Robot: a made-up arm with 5 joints.
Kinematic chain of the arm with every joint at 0, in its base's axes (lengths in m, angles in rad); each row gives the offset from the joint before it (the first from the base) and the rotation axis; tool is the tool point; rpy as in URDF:
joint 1: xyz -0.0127 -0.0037 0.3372 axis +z
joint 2: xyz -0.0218 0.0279 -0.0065 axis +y
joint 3: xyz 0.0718 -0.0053 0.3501 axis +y
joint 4: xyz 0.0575 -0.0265 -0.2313 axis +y
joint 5: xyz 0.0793 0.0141 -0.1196 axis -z
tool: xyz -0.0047 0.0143 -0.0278 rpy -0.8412 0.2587 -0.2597
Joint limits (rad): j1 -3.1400..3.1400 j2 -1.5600..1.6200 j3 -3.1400..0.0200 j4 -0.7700..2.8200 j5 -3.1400..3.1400
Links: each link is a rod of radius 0.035 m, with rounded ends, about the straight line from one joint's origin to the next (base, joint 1, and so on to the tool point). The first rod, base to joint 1, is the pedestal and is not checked.
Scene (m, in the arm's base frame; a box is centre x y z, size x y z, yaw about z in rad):
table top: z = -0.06
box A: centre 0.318 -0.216 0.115 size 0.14 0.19 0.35 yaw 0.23
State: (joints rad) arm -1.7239 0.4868 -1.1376 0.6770 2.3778
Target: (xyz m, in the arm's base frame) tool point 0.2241 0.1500 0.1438
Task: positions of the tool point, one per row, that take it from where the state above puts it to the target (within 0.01 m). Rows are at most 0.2 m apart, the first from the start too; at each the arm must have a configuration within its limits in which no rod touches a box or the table.
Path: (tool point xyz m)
1: 0.0478 -0.4843 0.3299
2: 0.1759 -0.4533 0.3528
3: 0.2909 -0.3875 0.3763
4: 0.3831 -0.2921 0.4002
5: 0.4451 -0.1747 0.4244
6: 0.4716 -0.0451 0.4488
7: 0.4323 0.0563 0.3142
8: 0.3400 0.1268 0.2095
9: 0.2241 0.1500 0.1438

